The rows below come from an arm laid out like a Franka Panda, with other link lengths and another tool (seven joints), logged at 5 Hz.
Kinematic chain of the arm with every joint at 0, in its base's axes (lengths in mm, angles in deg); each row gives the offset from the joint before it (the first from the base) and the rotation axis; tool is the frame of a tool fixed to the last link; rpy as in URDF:
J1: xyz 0 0 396.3 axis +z
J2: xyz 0 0 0 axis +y
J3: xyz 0 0 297 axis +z
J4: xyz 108.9 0 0 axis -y
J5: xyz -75.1 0 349.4 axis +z
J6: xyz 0 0 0 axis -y
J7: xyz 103.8 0 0 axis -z
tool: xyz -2 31 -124.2 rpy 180 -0.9 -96.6
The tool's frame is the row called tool.
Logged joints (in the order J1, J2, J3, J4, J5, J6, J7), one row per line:
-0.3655, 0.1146, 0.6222, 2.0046, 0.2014, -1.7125, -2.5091
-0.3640, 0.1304, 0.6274, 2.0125, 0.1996, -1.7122, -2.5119
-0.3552, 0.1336, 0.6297, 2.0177, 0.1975, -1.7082, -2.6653
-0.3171, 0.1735, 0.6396, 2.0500, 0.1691, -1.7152, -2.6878
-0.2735, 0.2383, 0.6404, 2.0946, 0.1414, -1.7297, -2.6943
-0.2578, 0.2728, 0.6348, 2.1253, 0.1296, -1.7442, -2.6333
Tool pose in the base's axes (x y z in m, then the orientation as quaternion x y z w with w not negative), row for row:
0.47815, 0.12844, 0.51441, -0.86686, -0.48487, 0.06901, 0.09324
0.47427, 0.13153, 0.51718, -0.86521, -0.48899, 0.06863, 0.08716
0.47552, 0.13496, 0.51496, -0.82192, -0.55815, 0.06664, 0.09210
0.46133, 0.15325, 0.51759, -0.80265, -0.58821, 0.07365, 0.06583
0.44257, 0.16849, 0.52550, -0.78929, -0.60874, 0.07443, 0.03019
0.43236, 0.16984, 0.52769, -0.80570, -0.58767, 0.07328, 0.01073
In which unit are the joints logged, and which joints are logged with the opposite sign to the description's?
The joints are logged in radians. Opposite sign: J2, J4, J6.
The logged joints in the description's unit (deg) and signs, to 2 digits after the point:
-20.94, -6.57, 35.65, -114.86, 11.54, 98.12, -143.76
-20.86, -7.47, 35.95, -115.31, 11.44, 98.10, -143.92
-20.35, -7.65, 36.08, -115.61, 11.32, 97.87, -152.71
-18.17, -9.94, 36.65, -117.46, 9.69, 98.27, -154.00
-15.67, -13.65, 36.69, -120.01, 8.10, 99.10, -154.37
-14.77, -15.63, 36.37, -121.77, 7.43, 99.94, -150.88

